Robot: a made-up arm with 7 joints.
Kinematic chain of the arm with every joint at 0, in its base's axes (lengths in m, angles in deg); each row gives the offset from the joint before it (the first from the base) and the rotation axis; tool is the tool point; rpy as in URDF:
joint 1: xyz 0 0 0.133 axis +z
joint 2: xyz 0 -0.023 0.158 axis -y
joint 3: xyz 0 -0.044 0.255 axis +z
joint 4: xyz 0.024 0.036 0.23 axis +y
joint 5: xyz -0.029 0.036 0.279 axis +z
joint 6: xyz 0 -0.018 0.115 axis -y
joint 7: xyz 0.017 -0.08 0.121 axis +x
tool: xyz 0 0 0 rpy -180 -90 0
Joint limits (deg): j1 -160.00..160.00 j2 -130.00..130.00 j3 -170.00..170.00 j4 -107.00..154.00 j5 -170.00..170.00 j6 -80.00..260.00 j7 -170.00..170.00
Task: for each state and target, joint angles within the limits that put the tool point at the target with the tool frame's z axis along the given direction. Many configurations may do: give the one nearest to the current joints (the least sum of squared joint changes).
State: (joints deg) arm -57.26 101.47 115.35 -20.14 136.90 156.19 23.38
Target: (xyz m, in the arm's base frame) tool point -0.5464 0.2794 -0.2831 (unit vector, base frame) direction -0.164 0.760 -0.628
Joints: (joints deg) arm -40.10 125.83 134.78 -15.52 160.80 134.22 23.38
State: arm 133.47 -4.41 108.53 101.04 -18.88 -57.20 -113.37
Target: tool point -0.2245 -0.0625 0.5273 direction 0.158 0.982 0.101
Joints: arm 115.26 -39.58 126.99 134.71 -41.81 -80.00 -113.37
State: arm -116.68 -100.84 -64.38 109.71 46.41 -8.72 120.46
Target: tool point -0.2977 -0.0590 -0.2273 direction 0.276 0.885 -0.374
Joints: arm -80.80 -123.61 -26.09 108.09 67.01 39.44 120.46
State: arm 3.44 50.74 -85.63 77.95 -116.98 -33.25 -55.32
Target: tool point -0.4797 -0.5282 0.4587 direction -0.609 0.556 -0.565
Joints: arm -8.75 66.32 -92.48 112.92 -104.20 -33.07 -55.32
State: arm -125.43 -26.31 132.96 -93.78 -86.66 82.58 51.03
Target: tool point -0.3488 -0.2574 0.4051 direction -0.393 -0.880 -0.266
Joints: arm -102.35 -13.28 155.16 -107.00 -43.82 70.26 51.03
